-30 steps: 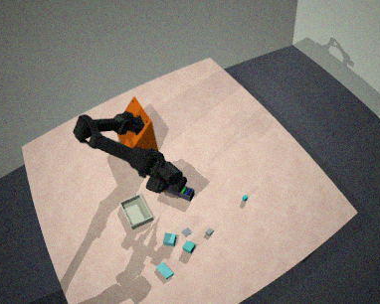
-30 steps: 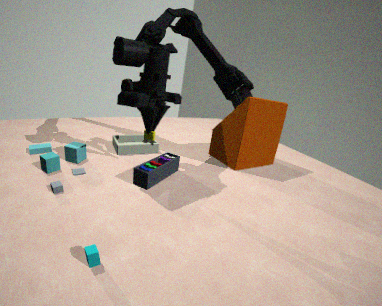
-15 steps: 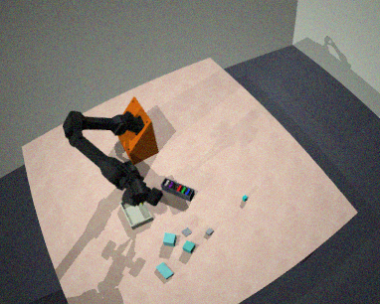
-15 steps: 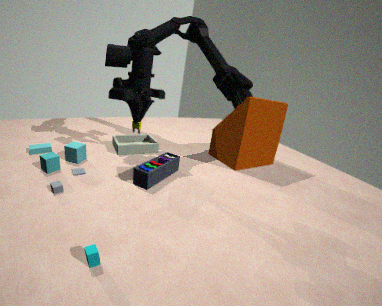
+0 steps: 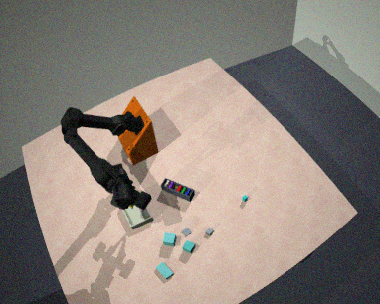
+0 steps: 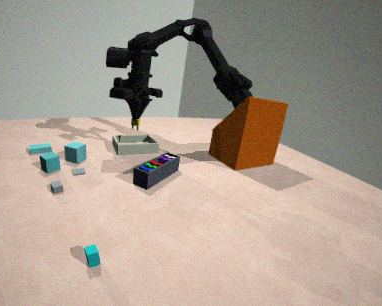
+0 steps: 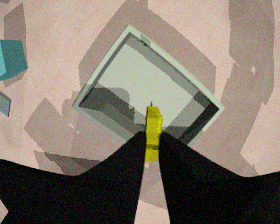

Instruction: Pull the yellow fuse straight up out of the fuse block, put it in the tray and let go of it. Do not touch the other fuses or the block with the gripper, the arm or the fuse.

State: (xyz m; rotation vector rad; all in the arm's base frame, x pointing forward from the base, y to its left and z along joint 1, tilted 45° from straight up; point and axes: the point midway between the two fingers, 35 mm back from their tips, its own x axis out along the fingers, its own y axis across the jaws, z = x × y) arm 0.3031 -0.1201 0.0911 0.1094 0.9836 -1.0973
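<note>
Right now the yellow fuse is 1 cm below my gripper tip. The rest, counted from my gripper tip: grey tray (9 cm below).
</note>
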